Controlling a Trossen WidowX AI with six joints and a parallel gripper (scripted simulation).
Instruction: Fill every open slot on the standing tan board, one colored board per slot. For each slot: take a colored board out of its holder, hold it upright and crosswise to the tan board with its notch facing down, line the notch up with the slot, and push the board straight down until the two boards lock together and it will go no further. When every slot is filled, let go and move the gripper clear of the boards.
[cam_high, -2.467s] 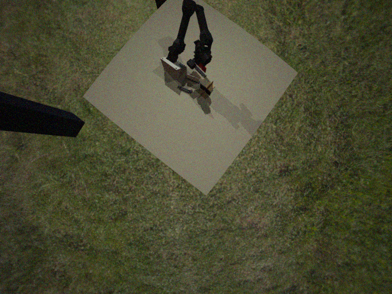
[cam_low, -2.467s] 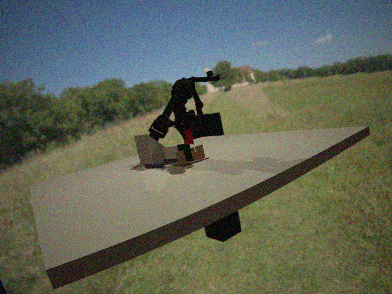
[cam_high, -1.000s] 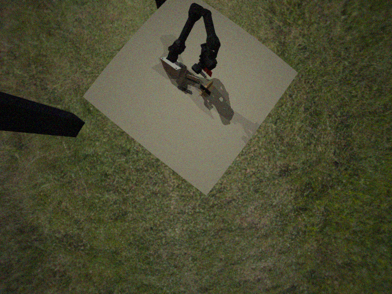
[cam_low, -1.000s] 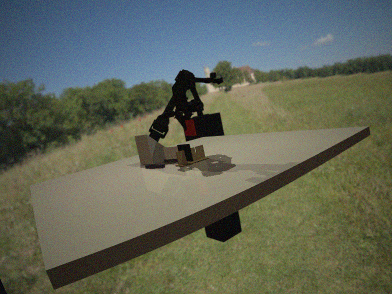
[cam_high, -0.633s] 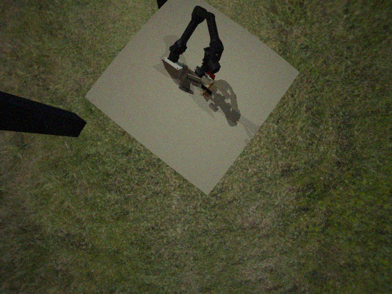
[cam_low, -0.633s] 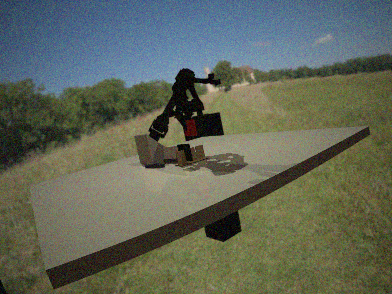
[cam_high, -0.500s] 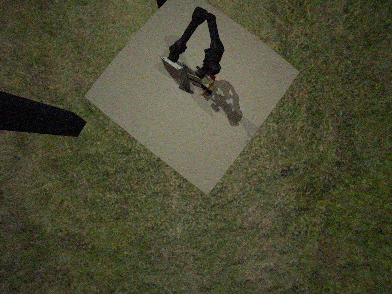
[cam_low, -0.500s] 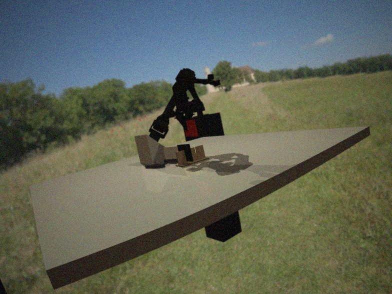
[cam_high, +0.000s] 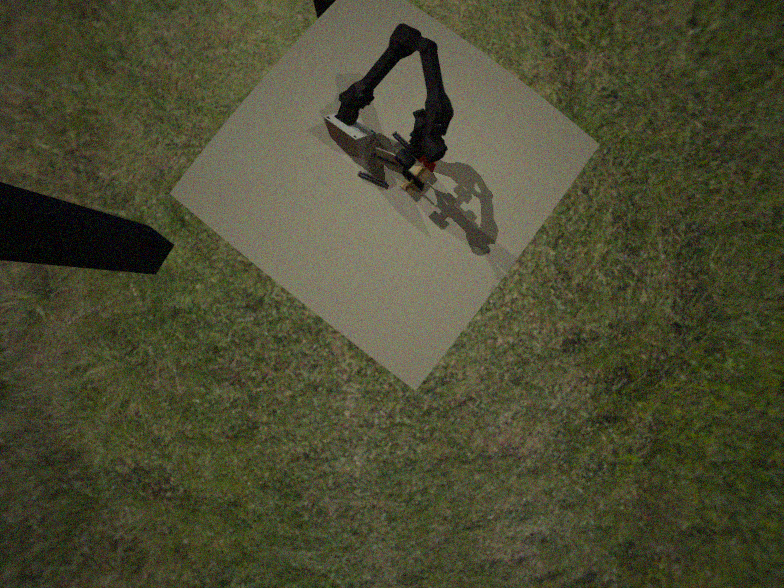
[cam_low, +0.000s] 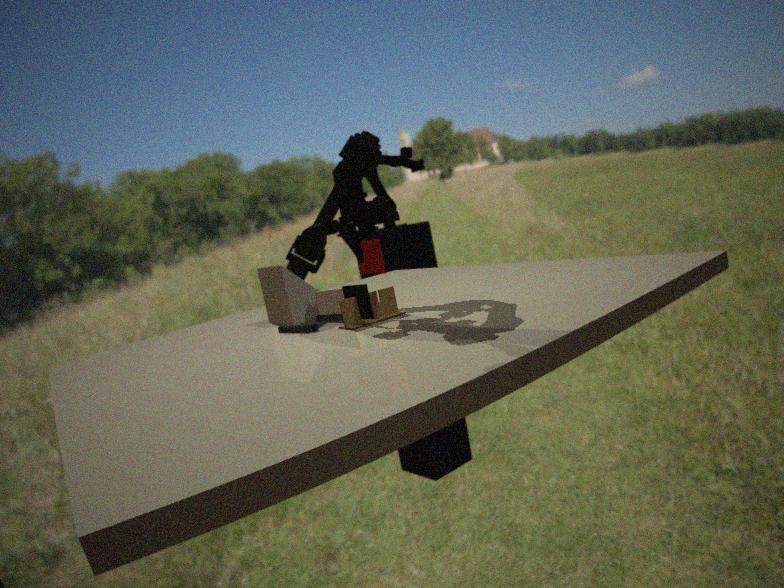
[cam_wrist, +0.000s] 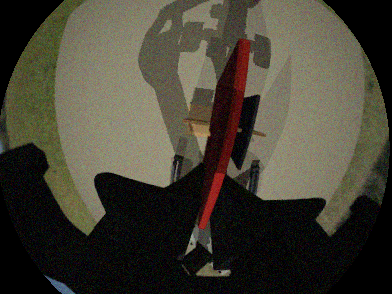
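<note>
My gripper tip is now 30 mm short of the tan board, 30 mm to the left of it and 100 mm above it. Round my gripper tip: dark board: 30 mm ahead, 60 mm to the right, 80 mm below; then red board: 30 mm ahead.
</note>
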